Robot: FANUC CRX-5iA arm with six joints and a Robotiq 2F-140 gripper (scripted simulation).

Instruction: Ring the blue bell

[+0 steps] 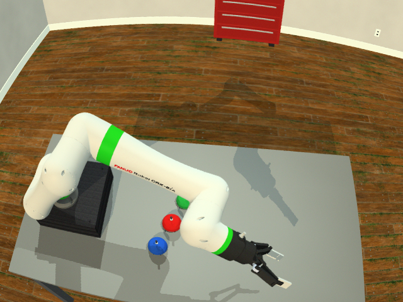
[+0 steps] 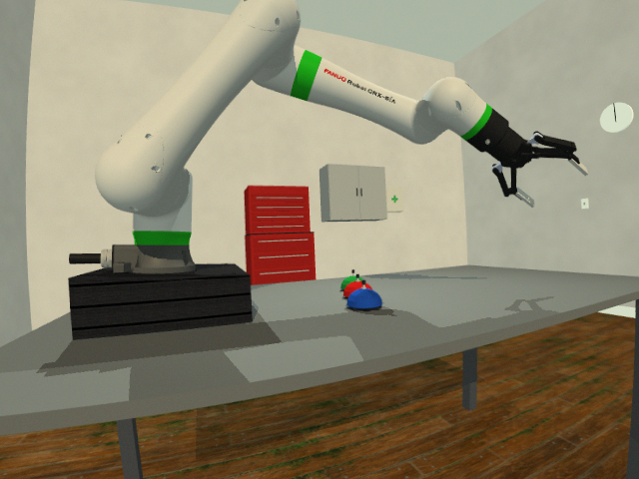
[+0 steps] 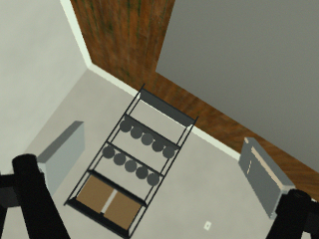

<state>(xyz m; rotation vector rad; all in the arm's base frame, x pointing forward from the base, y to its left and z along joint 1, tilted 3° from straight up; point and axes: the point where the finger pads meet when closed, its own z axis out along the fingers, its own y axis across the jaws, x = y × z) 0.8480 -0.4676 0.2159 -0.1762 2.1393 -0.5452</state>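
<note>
The blue bell is 44 cm behind my hand, 26 cm to the left of it and 24 cm below it. Round my hand: red bell: 37 cm behind, 37 cm to the left, 24 cm below; green bell: 30 cm behind, 48 cm to the left, 24 cm below.
</note>
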